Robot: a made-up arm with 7 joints.
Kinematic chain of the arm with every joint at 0, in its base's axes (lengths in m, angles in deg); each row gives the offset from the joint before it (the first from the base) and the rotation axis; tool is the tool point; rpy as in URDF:
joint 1: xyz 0 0 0.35 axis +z
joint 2: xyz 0 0 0 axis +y
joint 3: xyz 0 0 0.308 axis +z
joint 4: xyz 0.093 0 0 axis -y
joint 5: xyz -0.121 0 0.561 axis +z
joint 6: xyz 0 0 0 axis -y
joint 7: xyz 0.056 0 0 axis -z
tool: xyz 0 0 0 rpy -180 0 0
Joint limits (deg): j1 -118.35..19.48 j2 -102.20..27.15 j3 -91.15..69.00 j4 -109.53..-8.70 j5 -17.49..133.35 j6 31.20..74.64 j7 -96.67..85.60
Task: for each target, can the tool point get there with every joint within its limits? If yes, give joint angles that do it. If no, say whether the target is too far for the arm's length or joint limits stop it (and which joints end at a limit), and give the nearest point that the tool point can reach.
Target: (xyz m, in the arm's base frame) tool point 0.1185 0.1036 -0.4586
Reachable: no: joint limits stop it (at a limit: joint 1, joint 2, joint 4, joint 6) | nearest point 0.6125 0.2993 0.2046 | short by 0.850 m
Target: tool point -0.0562 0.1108 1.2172
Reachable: yes | joints -55.42 -53.00 -2.36 -70.74 91.15 41.27 34.51
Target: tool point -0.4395 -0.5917 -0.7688
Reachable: no: too far | nearest point -0.6027 -0.6520 0.1569 | short by 0.942 m
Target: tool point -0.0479 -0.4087 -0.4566
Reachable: no: joint limits stop it (at a limit: joint 2, joint 4, joint 6) | nearest point -0.0793 -0.6766 0.2025 | short by 0.712 m
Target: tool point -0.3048 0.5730 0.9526
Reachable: yes | joints -49.69 -88.14 10.29 -65.14 58.65 47.86 -61.38
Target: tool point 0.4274 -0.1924 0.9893
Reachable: yes | joints -60.01 -31.10 20.31 -96.59 75.74 57.32 37.05
